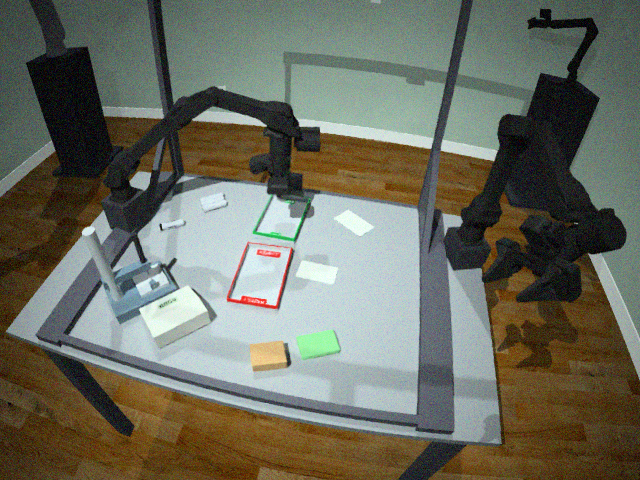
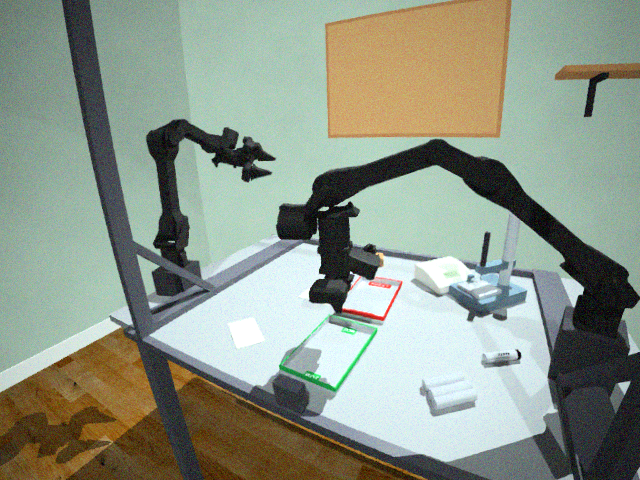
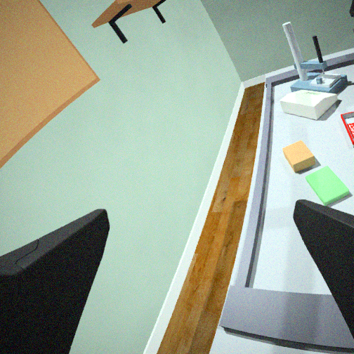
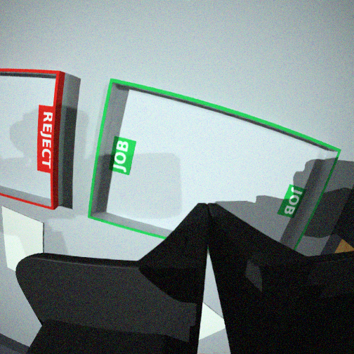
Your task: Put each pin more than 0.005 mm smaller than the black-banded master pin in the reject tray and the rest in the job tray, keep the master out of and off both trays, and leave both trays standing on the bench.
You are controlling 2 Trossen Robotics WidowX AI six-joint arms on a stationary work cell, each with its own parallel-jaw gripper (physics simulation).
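Places are measured from the left arm's base along level axes (x up, y right, z ahead), in metres.
Pixels of known places: left gripper, fingertip midpoint: (image 1: 498, 289) (image 2: 273, 166); right gripper, fingertip midpoint: (image 1: 278, 196) (image 2: 338, 312); left arm's base, origin of the base link: (image 1: 469, 237); right arm's base, origin of the base link: (image 1: 122, 195) (image 2: 594, 324).
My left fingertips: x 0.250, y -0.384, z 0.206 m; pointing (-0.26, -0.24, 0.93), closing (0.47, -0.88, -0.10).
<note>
Ahead of a thing's pixels: the offset from my left fingertips to its top centre.
Several white pins @[dx -0.307, dy +0.692, dz +0.526 m] (image 1: 213, 202) (image 2: 449, 392) lie side by side, touching, on the bench. The master pin @[dx -0.306, dy +0.590, dz +0.648 m] (image 1: 172, 224) (image 2: 501, 356), with a black band at one end, lies apart from them. The green-rimmed job tray @[dx -0.309, dy +0.602, dz +0.303 m] (image 1: 263, 235) (image 2: 305, 377) (image 4: 122, 156) and red-rimmed reject tray @[dx -0.309, dy +0.367, dz +0.377 m] (image 1: 254, 301) (image 2: 379, 284) (image 4: 45, 138) stand flat; no pin shows in either. My right gripper (image 1: 292, 196) (image 2: 337, 308) (image 4: 205, 211) is shut with its tips together, empty, above the job tray area. My left gripper (image 1: 502, 289) (image 2: 272, 165) (image 3: 202, 214) is open and empty, raised beyond the bench side.
A blue gauge stand (image 1: 124, 310) (image 2: 483, 306) (image 3: 320, 87) with a tall post stands beside a cream readout box (image 1: 175, 316) (image 2: 439, 273) (image 3: 308, 105). An orange block @[dx -0.298, dy +0.116, dz +0.372 m] (image 1: 268, 355) (image 3: 298, 156), a green block @[dx -0.312, dy +0.141, dz +0.259 m] (image 1: 317, 344) (image 3: 327, 185) and paper notes @[dx -0.325, dy +0.562, dz +0.090 m] (image 1: 354, 222) (image 2: 246, 332) lie on the bench.
</note>
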